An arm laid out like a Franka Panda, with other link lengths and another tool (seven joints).
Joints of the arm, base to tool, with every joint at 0 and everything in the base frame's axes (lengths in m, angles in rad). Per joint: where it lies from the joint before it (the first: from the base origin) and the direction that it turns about. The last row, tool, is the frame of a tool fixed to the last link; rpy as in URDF.
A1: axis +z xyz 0 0 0.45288
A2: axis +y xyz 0 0 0
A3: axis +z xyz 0 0 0.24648
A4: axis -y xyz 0.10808 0 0
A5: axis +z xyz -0.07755 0 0.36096
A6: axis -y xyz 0 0 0
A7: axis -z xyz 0.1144 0 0
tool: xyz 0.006 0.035 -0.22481 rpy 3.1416 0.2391 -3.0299
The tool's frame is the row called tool.
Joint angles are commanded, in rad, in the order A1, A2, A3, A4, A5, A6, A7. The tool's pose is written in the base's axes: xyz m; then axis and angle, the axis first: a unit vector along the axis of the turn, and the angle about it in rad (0 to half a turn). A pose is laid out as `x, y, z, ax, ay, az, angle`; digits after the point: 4 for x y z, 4 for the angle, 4 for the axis.
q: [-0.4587, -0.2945, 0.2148, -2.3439, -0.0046, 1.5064, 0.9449]
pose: 0.3859, -0.0911, 0.3514, -0.4930, -0.8533, 0.1695, 2.8382
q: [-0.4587, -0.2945, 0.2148, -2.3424, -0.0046, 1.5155, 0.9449]
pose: 0.3888, -0.0918, 0.3520, -0.4934, -0.8534, 0.1681, 2.8484
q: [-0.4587, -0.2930, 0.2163, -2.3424, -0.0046, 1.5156, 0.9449]
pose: 0.3888, -0.0913, 0.3514, -0.4927, -0.8537, 0.1684, 2.8472
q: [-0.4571, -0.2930, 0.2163, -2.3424, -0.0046, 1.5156, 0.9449]
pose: 0.3889, -0.0906, 0.3514, -0.4920, -0.8541, 0.1685, 2.8475
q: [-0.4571, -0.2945, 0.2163, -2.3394, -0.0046, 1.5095, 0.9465]
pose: 0.3886, -0.0906, 0.3530, -0.4926, -0.8536, 0.1692, 2.8461
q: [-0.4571, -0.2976, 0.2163, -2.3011, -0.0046, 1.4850, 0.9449]
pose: 0.3960, -0.0916, 0.3680, -0.4928, -0.8540, 0.1669, 2.8623
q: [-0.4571, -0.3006, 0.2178, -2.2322, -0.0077, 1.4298, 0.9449]
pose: 0.4047, -0.0925, 0.3943, -0.4926, -0.8541, 0.1666, 2.8795
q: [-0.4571, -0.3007, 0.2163, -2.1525, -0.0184, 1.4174, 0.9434]
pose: 0.4251, -0.0989, 0.4255, -0.4942, -0.8542, 0.1618, 2.9468
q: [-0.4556, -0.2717, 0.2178, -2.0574, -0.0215, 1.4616, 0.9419]
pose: 0.4625, -0.1049, 0.4546, -0.4952, -0.8565, 0.1452, 3.0531
